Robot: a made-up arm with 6 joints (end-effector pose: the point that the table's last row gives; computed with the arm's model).
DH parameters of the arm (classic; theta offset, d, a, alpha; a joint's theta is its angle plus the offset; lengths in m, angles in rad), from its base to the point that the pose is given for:
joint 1: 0 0.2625 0 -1.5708
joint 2: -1.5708 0 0.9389 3.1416
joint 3: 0 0 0 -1.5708
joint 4: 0 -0.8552 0 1.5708
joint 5: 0 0.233 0 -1.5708
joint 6: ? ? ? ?
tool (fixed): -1.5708 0 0 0
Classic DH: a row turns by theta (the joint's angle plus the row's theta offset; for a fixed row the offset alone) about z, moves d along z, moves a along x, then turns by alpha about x.
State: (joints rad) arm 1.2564 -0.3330 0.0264 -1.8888 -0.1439 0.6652
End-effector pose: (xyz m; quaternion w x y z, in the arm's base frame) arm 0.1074 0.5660 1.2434 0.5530 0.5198 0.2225 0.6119
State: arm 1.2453 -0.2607 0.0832 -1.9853 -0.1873 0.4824
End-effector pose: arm 0.1141 0.6317 1.2572 0.4680 0.5866 0.3054 0.5862
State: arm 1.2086 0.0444 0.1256 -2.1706 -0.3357 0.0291
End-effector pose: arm 0.1993 0.8972 1.0781 0.2867 0.6743 0.5343 0.4214
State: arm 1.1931 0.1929 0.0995 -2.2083 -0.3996 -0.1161
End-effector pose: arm 0.2450 0.9937 0.9178 0.2452 0.6839 0.6064 0.3231
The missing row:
joint 6: 1.5708 0 0 1.5708
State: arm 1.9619 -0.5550 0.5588 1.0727 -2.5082 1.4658
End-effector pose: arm 0.2177 -0.2359 1.9182 0.3174 -0.8118 0.1216 0.4748
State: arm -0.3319 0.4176 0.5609 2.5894 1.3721 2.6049
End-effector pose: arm 1.2084 -0.2066 1.3638 0.7014 0.4904 0.5105 -0.0834
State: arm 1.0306 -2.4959 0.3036 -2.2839 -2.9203 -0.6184
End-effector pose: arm -0.8052 -1.0464 -0.0345 0.4604 -0.6639 -0.2601 0.5287
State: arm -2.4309 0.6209 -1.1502 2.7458 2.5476 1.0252
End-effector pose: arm -0.2115 -0.4657 0.1702 0.7801 -0.3018 -0.5228 -0.1644
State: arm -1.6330 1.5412 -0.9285 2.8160 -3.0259 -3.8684
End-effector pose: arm 0.2007 -0.3287 -0.3004 0.6716 -0.0655 -0.3324 -0.6590
